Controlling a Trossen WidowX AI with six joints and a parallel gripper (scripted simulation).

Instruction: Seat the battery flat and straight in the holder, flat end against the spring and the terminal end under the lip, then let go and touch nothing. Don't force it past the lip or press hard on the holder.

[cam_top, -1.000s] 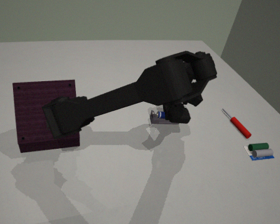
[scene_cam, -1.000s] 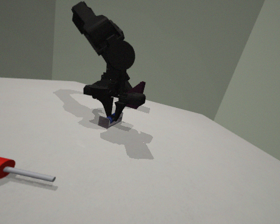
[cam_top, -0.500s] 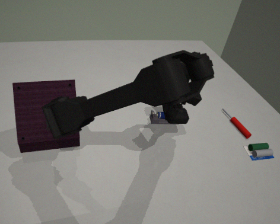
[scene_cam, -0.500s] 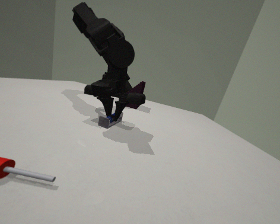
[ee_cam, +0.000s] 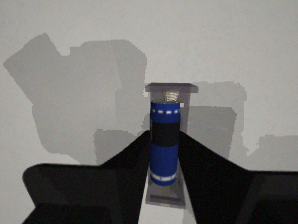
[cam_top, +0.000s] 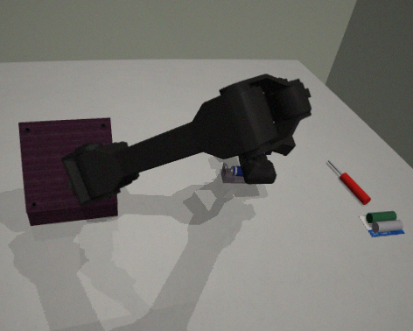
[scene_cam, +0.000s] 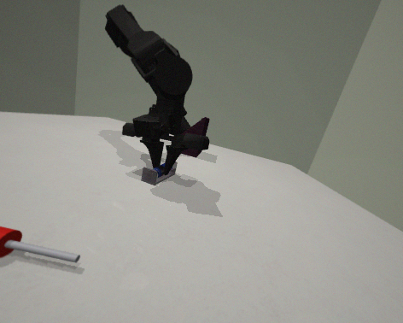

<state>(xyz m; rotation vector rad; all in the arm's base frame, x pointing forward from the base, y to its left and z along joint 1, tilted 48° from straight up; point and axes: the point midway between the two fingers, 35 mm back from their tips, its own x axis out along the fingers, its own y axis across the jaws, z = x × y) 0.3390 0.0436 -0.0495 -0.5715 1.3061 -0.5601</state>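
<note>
Right now the blue battery is 10 mm above my gripper tip. From my gripper tip the other things lie so: red-handled screwdriver: 260 mm ahead, 20 mm to the right.
</note>
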